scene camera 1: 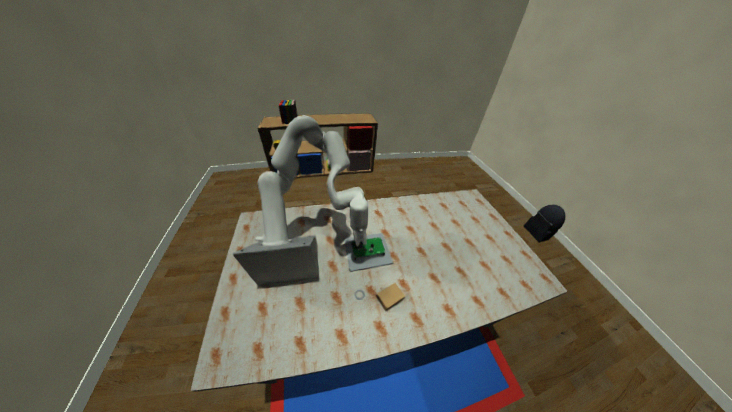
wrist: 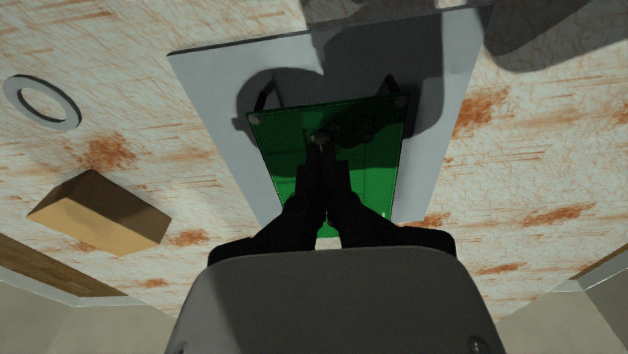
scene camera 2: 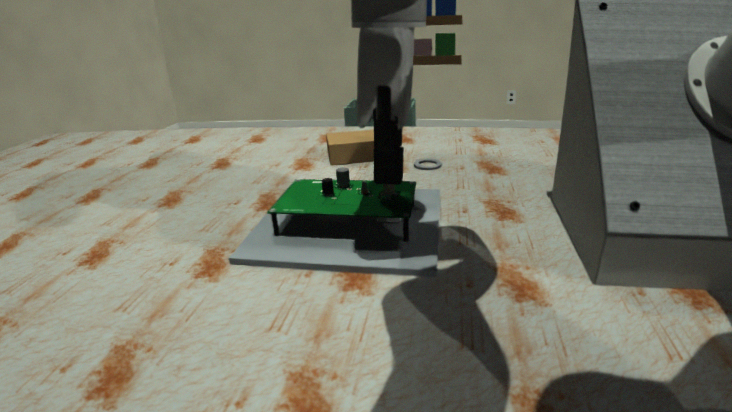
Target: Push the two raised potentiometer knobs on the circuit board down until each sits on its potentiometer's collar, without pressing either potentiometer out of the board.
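Places are measured from the arm's base along level axes (x left, y back, z up), in millimetres.
Pixels of known places: gripper, fingertip midpoint: (scene camera 1: 358,247) (wrist: 323,159) (scene camera 2: 388,181); arm's base, link origin: (scene camera 1: 277,243).
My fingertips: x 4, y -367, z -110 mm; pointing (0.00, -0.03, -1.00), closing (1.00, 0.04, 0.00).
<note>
Ahead of a thing's pixels: the offset from my fingertips to its top centre. "pt": to the spot under its first point.
The green circuit board @[dx +5, dy -51, dz +4 mm] (scene camera 1: 378,247) (scene camera 2: 302,202) (wrist: 377,185) stands on black legs over a grey plate (scene camera 1: 371,265) (scene camera 2: 307,254) (wrist: 205,75). In scene camera 2, a grey knob @[dx -25, dy -61, dz +4 mm] (scene camera 2: 342,177) and a black knob @[dx +3, dy -73, dz +1 mm] (scene camera 2: 327,186) stand upright on the board, with a small dark part @[pt dx -5, dy -30, dz -10 mm] (scene camera 2: 364,187) to their right. My gripper (scene camera 2: 388,181) (wrist: 323,159) is shut and empty, pointing down at the board's right part in that view. Its tips are at a round part @[pt dx -1, dy +7, dz -14 mm] (wrist: 321,136), which is shadowed and mostly hidden; contact and knob height cannot be told.
A tan block @[dx -257, dy -98, dz -20 mm] (scene camera 1: 390,296) (scene camera 2: 350,146) (wrist: 95,220) and a grey ring @[dx -217, dy +33, dz -53 mm] (scene camera 1: 359,290) (scene camera 2: 427,168) (wrist: 75,116) lie on the table. The arm's grey slanted base (scene camera 1: 286,266) (scene camera 2: 665,153) stands beside the plate. The board's legs hold it above the plate.
</note>
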